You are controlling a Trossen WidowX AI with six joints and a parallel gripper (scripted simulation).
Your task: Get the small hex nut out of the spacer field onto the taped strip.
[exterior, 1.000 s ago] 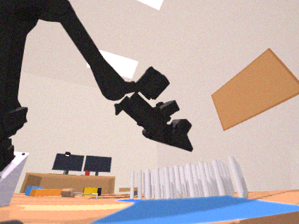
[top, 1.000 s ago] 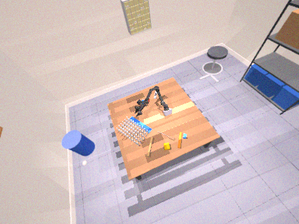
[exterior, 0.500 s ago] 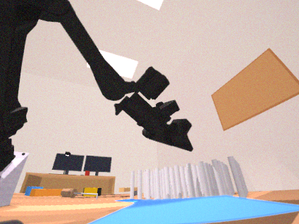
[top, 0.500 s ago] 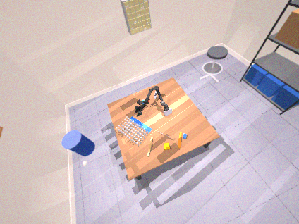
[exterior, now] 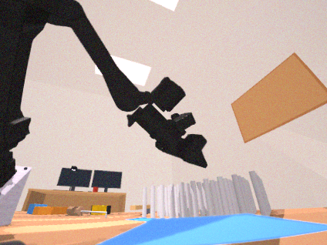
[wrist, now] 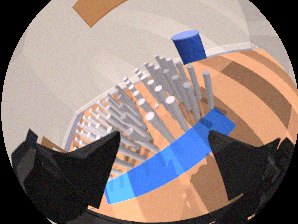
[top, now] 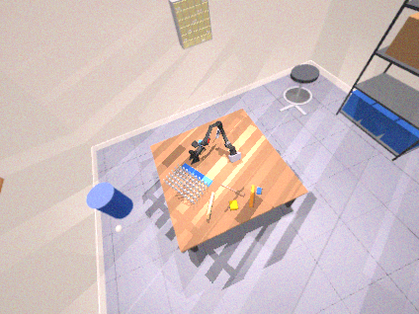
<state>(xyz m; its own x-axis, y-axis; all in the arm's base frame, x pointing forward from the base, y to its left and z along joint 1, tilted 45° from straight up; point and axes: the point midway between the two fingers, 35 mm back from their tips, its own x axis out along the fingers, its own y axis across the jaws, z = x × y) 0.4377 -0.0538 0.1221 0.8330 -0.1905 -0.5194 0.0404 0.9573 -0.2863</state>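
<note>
The orange bar is 580 mm to the left of my gripper tip, 390 mm behind it and 130 mm below it. Round my gripper tip: blue taped strip 150 mm below, 80 mm to the left, 10 mm behind.
</note>
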